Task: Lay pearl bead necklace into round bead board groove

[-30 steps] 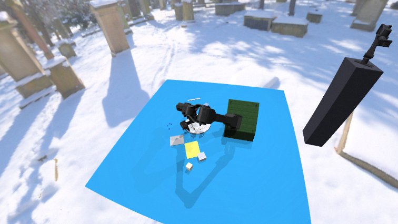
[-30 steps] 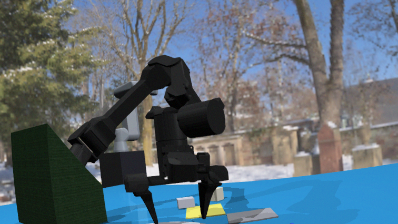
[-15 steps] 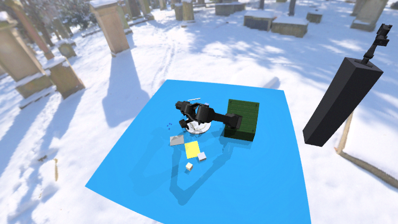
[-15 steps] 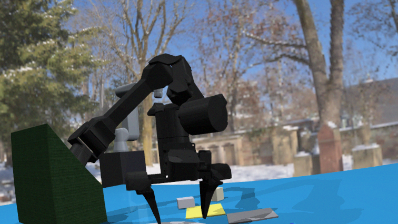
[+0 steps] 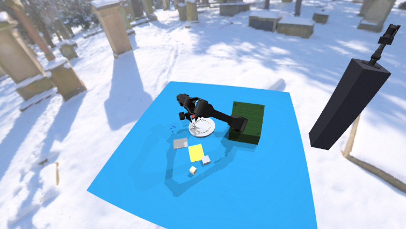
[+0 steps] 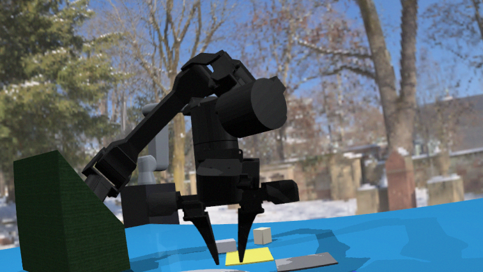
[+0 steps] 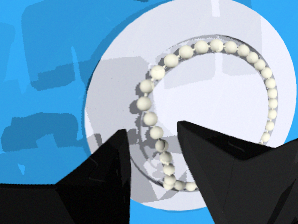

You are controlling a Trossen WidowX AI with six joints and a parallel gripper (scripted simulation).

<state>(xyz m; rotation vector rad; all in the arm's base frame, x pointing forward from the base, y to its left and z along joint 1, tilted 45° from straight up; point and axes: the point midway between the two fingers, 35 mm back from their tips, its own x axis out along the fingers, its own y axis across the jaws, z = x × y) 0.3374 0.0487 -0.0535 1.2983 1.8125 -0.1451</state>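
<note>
The round white bead board lies 60 mm behind my gripper tip, 10 mm to the right of it and 40 mm below it. Also, from my gripper tip: yellow tile 100 mm behind, 210 mm to the left, 50 mm below; red object 50 mm ahead, 120 mm to the right, 50 mm below; grey tile 30 mm ahead, 180 mm to the left, 50 mm below.
</note>
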